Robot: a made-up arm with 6 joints. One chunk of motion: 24 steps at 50 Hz.
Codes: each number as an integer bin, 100 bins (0 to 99) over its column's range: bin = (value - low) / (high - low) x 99, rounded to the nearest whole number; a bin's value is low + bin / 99 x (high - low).
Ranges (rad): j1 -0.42..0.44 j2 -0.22..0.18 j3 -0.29..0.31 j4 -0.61..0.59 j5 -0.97..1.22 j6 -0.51..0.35
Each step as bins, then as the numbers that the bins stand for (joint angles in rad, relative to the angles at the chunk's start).
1 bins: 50 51 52 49 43 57
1 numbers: 0.0143 -0.0139 0.0252 -0.0161 -0.0188 -0.0148
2 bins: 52 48 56 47 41 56
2 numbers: 0.0317 -0.0261 0.0494 -0.0403 -0.0630 -0.0235
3 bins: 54 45 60 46 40 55
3 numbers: 0.0491 -0.0382 0.0736 -0.0524 -0.0852 -0.0322
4 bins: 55 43 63 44 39 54
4 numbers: 0.0578 -0.0463 0.0918 -0.0767 -0.1073 -0.0409
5 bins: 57 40 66 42 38 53
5 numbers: 0.0752 -0.0584 0.1100 -0.1009 -0.1294 -0.0496
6 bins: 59 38 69 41 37 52
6 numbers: 0.0925 -0.0665 0.1282 -0.1130 -0.1515 -0.0583
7 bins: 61 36 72 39 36 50
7 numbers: 0.1099 -0.0745 0.1464 -0.1373 -0.1736 -0.0757
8 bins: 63 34 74 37 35 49
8 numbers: 0.1273 -0.0826 0.1585 -0.1615 -0.1958 -0.0843
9 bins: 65 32 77 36 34 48
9 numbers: 0.1446 -0.0907 0.1767 -0.1736 -0.2179 -0.0930
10 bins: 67 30 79 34 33 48
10 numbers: 0.1620 -0.0988 0.1888 -0.1979 -0.2400 -0.0930
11 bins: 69 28 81 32 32 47
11 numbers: 0.1794 -0.1069 0.2009 -0.2221 -0.2621 -0.1017
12 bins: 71 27 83 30 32 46
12 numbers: 0.1968 -0.1109 0.2130 -0.2464 -0.2621 -0.1104
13 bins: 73 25 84 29 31 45
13 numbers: 0.2141 -0.1190 0.2191 -0.2585 -0.2842 -0.1191
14 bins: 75 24 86 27 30 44
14 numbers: 0.2315 -0.1230 0.2312 -0.2827 -0.3064 -0.1278
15 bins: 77 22 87 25 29 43
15 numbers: 0.2489 -0.1311 0.2373 -0.3070 -0.3285 -0.1365
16 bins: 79 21 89 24 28 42
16 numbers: 0.2663 -0.1352 0.2494 -0.3191 -0.3506 -0.1452
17 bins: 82 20 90 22 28 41
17 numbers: 0.2923 -0.1392 0.2555 -0.3433 -0.3506 -0.1538
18 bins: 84 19 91 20 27 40
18 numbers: 0.3097 -0.1432 0.2615 -0.3676 -0.3727 -0.1625
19 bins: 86 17 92 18 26 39
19 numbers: 0.3271 -0.1513 0.2676 -0.3918 -0.3948 -0.1712
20 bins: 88 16 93 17 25 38
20 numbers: 0.3444 -0.1554 0.2736 -0.4039 -0.4170 -0.1799
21 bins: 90 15 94 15 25 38
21 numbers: 0.3618 -0.1594 0.2797 -0.4282 -0.4170 -0.1799
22 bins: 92 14 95 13 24 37
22 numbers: 0.3792 -0.1634 0.2858 -0.4524 -0.4391 -0.1886
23 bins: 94 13 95 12 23 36
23 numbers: 0.3966 -0.1675 0.2858 -0.4645 -0.4612 -0.1973
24 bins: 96 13 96 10 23 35
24 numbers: 0.4139 -0.1675 0.2918 -0.4888 -0.4612 -0.2060
